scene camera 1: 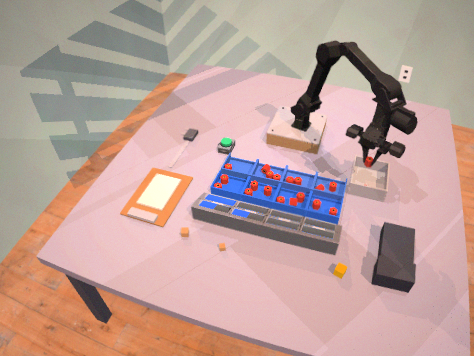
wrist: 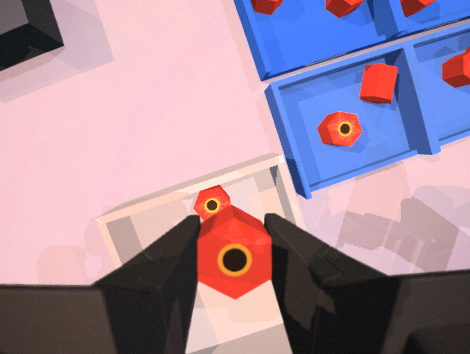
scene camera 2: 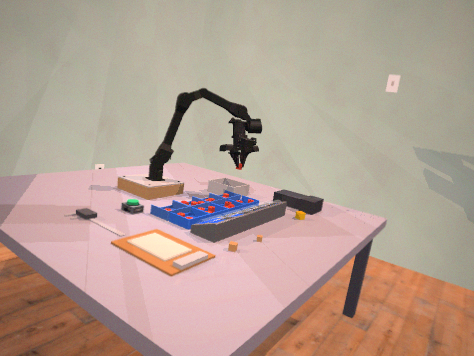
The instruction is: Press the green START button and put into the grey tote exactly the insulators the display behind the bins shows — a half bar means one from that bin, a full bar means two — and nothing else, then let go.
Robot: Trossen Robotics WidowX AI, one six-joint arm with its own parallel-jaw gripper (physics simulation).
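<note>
My gripper (scene camera 1: 368,161) (scene camera 2: 240,166) (wrist: 232,225) is shut on a red insulator with a dark hole, held upright above the grey tote (scene camera 1: 368,192) (scene camera 2: 215,187) (wrist: 150,201). Another red insulator (wrist: 212,204) lies inside the tote near one wall. The blue bins (scene camera 1: 237,166) (scene camera 2: 162,212) (wrist: 300,55) form two rows of four compartments with red insulators inside. The display (scene camera 1: 265,231) (scene camera 2: 250,222) shows, in its leftmost window, a long blue bar above a shorter one; the second window has a short lower bar. No blue shows in the other two. The green START button (scene camera 1: 226,142) (scene camera 2: 132,202) stands left of the arm base.
A black block (scene camera 1: 395,255) (scene camera 2: 298,201) stands beyond the display's right end. A yellow cube (scene camera 1: 340,270) (scene camera 2: 300,215) and two small orange cubes lie in front. An orange clipboard (scene camera 1: 177,197) (scene camera 2: 120,243) and a dark-headed tool (scene camera 1: 190,134) (scene camera 2: 86,213) lie at the left.
</note>
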